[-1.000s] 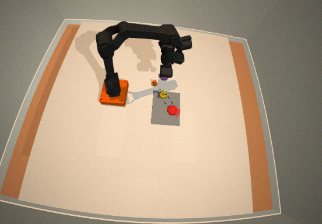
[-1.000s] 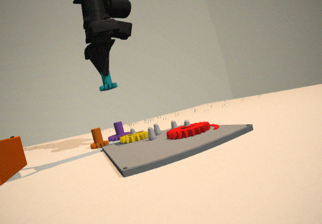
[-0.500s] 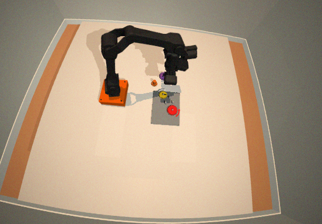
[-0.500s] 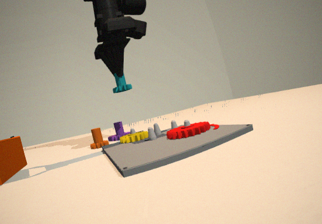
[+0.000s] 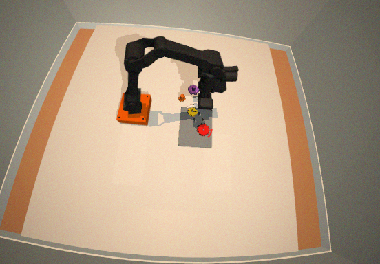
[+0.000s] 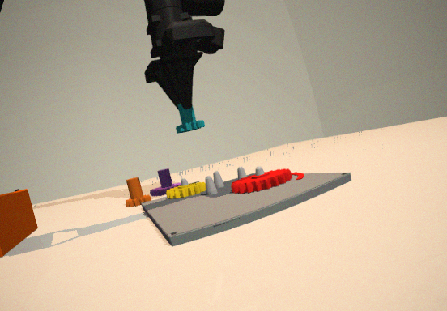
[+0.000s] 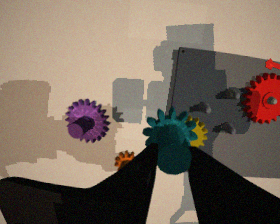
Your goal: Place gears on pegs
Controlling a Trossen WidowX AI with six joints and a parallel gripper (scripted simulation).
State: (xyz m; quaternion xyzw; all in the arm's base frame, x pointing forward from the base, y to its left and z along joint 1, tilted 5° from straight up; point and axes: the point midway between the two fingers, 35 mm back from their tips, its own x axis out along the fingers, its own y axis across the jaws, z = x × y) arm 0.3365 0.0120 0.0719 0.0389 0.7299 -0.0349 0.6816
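Right now the red gear is 130 mm to the right of my gripper tip, 100 mm below it and 10 mm ahead of it. The rest, counted from my gripper tip: yellow gear 100 mm below, 40 mm behind, 30 mm to the right; orange gear 100 mm below, 90 mm behind, 60 mm to the left; teal gear 10 mm below.
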